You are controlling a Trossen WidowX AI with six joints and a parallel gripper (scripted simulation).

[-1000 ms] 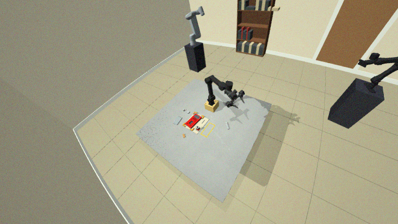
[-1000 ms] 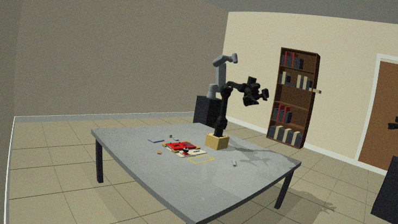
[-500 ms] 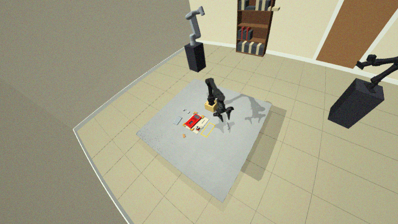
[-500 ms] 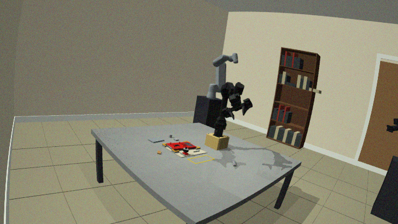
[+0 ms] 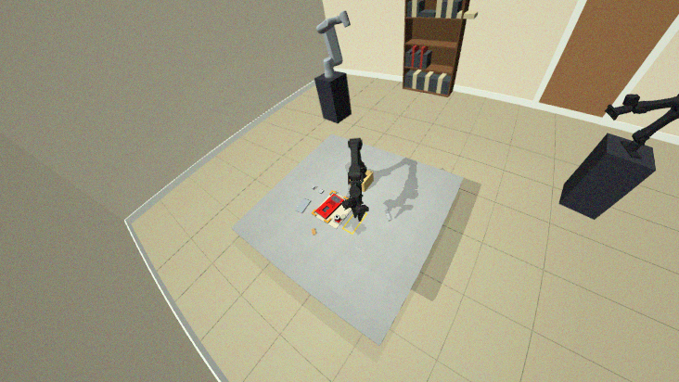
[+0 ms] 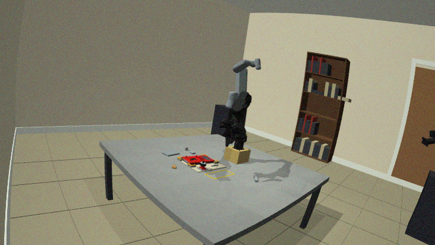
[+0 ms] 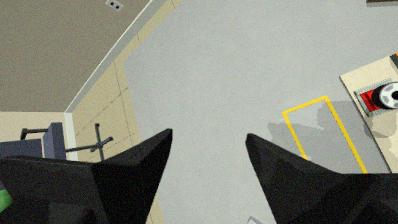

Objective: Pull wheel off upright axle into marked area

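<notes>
Right now the wheel is 22 cm to the right of my gripper tip, 20 cm below it and 1 cm behind it. Round my gripper tip: grey plate 52 cm to the right, 23 cm below, 6 cm ahead.
</notes>
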